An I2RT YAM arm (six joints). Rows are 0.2 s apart.
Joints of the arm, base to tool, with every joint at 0 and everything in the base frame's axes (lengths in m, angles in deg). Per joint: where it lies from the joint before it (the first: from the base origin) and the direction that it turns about. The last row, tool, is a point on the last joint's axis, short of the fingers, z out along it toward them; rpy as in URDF.
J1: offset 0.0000 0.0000 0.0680 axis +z
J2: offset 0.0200 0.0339 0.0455 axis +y
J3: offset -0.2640 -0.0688 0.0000 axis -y
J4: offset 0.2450 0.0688 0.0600 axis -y
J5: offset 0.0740 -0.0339 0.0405 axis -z
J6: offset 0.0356 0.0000 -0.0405 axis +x
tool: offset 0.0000 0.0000 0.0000 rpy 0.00 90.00 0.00
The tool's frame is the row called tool.
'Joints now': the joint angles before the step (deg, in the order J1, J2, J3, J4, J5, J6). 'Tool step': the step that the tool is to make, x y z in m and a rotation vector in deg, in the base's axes. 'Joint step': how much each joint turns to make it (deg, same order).
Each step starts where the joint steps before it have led.
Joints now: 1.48, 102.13, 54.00, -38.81, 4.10, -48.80
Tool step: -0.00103, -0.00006, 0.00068, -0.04, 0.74, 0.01
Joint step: 0.00, -0.02, 0.17, -0.94, 0.02, -0.02
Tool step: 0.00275, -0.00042, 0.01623, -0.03, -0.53, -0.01
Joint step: -0.09, -1.67, 2.28, -3.41, 0.04, -0.08
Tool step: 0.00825, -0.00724, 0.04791, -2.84, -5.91, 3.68
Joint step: -1.14, -5.22, 5.61, -4.48, 2.40, -5.12
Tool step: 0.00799, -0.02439, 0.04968, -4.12, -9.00, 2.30
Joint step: -4.30, -4.48, 5.77, -0.13, 2.08, -7.39
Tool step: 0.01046, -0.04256, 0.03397, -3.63, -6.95, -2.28
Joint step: -7.33, -0.11, 6.21, 1.95, 0.44, -5.74
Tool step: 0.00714, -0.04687, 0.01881, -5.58, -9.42, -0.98
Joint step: -7.54, 0.24, 1.77, 10.10, -1.15, -7.13
